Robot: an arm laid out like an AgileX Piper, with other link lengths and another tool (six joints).
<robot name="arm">
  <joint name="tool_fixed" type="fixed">
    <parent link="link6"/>
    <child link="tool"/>
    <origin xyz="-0.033 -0.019 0.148" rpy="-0.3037 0 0.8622"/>
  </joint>
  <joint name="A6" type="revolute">
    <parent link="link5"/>
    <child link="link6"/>
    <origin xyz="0 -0.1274 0" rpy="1.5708 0 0"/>
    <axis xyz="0 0 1"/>
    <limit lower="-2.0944" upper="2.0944"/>
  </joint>
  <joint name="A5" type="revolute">
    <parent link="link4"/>
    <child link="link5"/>
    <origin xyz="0 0 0" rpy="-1.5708 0 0"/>
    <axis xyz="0 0 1"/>
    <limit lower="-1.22" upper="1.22"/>
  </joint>
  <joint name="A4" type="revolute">
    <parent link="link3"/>
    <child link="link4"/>
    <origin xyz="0.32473 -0.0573 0" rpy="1.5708 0 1.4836"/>
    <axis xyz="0 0 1"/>
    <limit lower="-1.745" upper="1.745"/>
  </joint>
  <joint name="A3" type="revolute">
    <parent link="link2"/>
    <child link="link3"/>
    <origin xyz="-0.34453 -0.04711 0" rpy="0 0 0"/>
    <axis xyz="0 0 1"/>
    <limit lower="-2.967" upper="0"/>
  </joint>
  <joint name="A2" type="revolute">
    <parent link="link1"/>
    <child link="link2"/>
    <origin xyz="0 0 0" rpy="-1.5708 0 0"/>
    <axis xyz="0 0 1"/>
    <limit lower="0" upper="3.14"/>
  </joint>
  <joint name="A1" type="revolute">
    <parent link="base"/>
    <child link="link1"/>
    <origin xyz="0 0 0.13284" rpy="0 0 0"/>
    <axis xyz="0 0 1"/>
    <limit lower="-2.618" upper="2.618"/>
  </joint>
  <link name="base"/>
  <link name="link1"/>
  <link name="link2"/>
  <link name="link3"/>
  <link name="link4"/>
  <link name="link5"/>
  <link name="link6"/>
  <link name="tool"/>
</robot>
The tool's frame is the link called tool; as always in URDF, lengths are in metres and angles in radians.
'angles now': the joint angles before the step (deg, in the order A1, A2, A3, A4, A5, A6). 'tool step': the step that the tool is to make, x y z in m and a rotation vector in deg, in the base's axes. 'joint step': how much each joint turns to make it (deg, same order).
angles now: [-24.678 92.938 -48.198 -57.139 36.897 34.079]
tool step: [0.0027 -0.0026 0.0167 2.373 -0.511 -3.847]
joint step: [0.001 0.000 -4.940 8.371 4.594 -5.348]
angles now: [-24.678 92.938 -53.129 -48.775 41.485 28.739]
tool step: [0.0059 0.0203 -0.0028 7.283 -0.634 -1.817]
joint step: [-0.002 0.008 -3.755 13.011 3.106 -8.524]
